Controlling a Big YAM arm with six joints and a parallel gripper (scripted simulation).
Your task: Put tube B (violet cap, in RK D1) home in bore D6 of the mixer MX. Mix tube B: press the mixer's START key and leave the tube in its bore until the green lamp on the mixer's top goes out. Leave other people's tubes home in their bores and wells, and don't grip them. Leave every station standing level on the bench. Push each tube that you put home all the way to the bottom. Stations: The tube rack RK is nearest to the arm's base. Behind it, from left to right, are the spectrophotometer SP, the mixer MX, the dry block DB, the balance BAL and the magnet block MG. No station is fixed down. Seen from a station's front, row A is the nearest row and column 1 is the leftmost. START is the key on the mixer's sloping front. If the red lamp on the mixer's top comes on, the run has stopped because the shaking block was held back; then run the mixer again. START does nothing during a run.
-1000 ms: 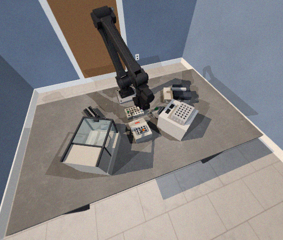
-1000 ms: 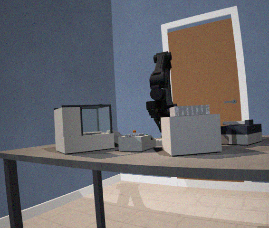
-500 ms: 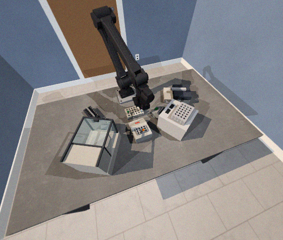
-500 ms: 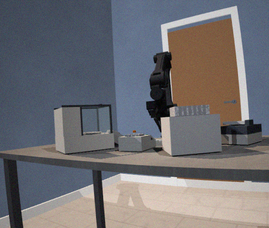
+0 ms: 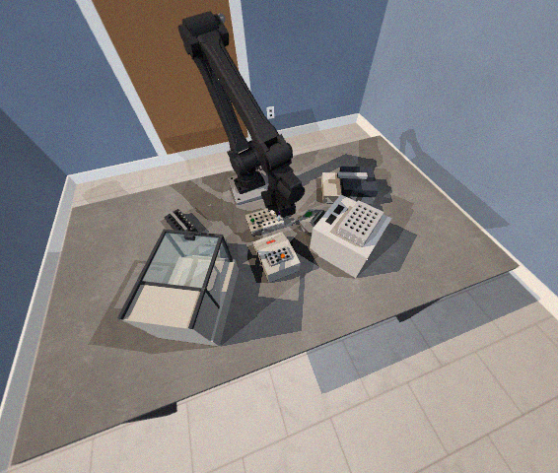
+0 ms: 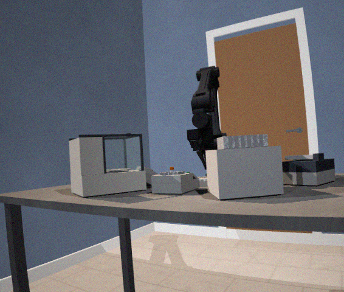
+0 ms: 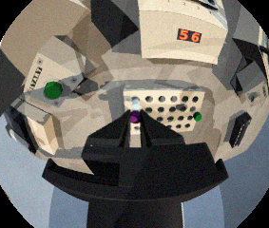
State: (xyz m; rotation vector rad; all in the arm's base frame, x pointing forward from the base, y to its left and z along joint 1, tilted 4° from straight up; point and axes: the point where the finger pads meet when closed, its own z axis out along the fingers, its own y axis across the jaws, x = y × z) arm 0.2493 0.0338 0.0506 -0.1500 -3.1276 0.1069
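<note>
Now: the tube B 2 cm below my hand. From my hand the other things lie so: yellow-capped tube 2 cm behind, 4 cm below; tube rack RK 3 cm behind, 5 cm to the right, 5 cm below; green-capped tube 2 cm behind, 9 cm to the right, 4 cm below.
</note>
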